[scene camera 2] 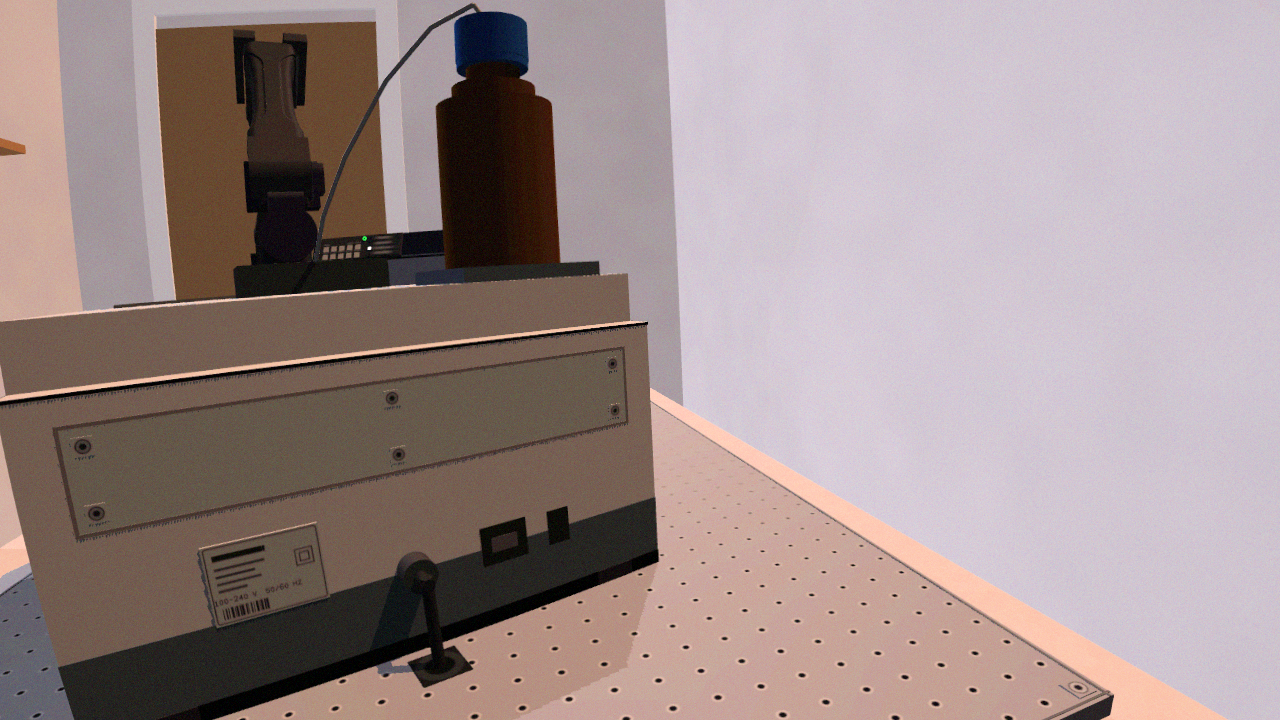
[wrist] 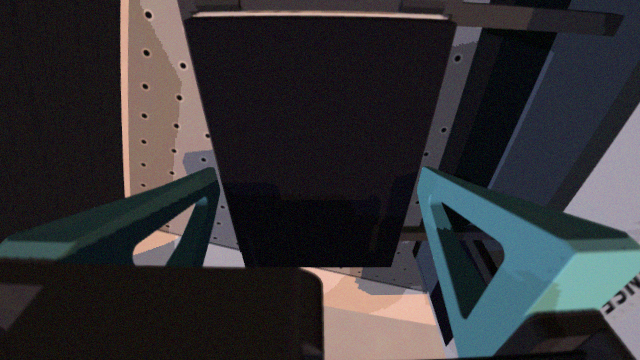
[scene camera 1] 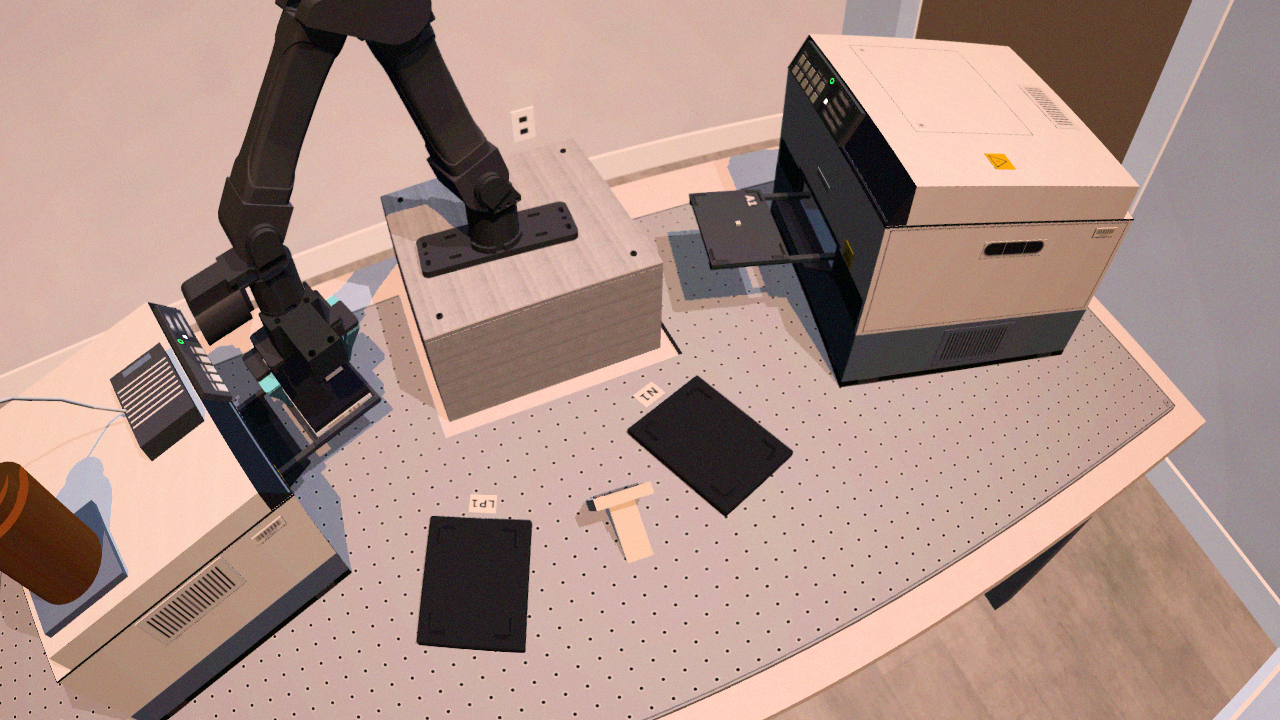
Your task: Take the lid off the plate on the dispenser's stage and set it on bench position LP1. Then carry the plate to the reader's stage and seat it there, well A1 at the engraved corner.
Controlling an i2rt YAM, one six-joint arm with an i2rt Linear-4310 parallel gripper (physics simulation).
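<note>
My gripper is open over the dispenser's stage at the left. In the wrist view its teal fingers stand on either side of a dark, flat-topped lidded plate, with a narrow gap at each side. In scene view 1 the plate's pale edge shows beside the gripper; the arm hides most of it. The lid and plate cannot be told apart, and the well A1 corner is not visible. The black LP1 pad bears no lid. The reader's stage sticks out at the right, bare, with A1 engraved at a back corner.
The dispenser carries a brown bottle and a ribbed dark box. The arm's wooden pedestal stands between dispenser and reader. A black N1 pad and a beige T-shaped piece lie on the bench.
</note>
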